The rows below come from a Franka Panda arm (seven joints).
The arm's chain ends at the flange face. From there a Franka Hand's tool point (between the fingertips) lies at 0.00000 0.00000 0.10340 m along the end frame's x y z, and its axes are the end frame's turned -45 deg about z.
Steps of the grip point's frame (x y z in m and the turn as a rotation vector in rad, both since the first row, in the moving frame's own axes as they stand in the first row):
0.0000 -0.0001 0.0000 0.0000 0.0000 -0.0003
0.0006 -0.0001 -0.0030 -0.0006 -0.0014 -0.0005
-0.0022 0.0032 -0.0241 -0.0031 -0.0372 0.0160
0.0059 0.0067 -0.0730 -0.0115 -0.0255 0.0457
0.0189 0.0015 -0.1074 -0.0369 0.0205 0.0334
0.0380 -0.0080 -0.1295 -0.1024 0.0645 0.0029
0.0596 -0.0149 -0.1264 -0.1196 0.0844 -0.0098
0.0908 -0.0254 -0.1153 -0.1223 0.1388 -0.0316
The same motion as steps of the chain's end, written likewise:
-0.0001 -0.0001 0.0000 0.0000 0.0000 -0.0003
0.0004 -0.0006 -0.0030 -0.0014 -0.0006 -0.0005
0.0032 0.0009 -0.0240 -0.0285 -0.0241 0.0160
0.0100 -0.0021 -0.0730 -0.0262 -0.0099 0.0457
0.0103 -0.0136 -0.1073 -0.0116 0.0406 0.0334
0.0090 -0.0353 -0.1287 -0.0268 0.1180 0.0029
0.0167 -0.0552 -0.1253 -0.0249 0.1442 -0.0098
0.0273 -0.0807 -0.1135 0.0117 0.1846 -0.0316

